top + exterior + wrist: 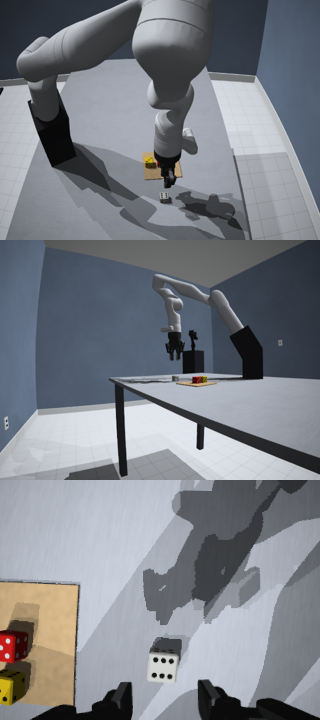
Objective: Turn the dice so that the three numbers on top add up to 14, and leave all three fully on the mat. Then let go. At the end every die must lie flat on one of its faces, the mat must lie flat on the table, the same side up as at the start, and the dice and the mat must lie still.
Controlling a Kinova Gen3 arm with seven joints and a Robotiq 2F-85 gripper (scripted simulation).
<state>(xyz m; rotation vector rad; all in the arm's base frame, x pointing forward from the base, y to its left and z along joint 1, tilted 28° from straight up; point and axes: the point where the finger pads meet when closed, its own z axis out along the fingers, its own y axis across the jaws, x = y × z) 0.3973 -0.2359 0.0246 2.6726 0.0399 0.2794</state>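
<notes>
Now: hand 12 cm above the white die. Round my hand: tan mat: 2 cm ahead, 17 cm to the left, 13 cm below; then red die: 2 cm ahead, 17 cm to the left, 11 cm below; then yellow die: 2 cm behind, 17 cm to the left, 11 cm below.
</notes>
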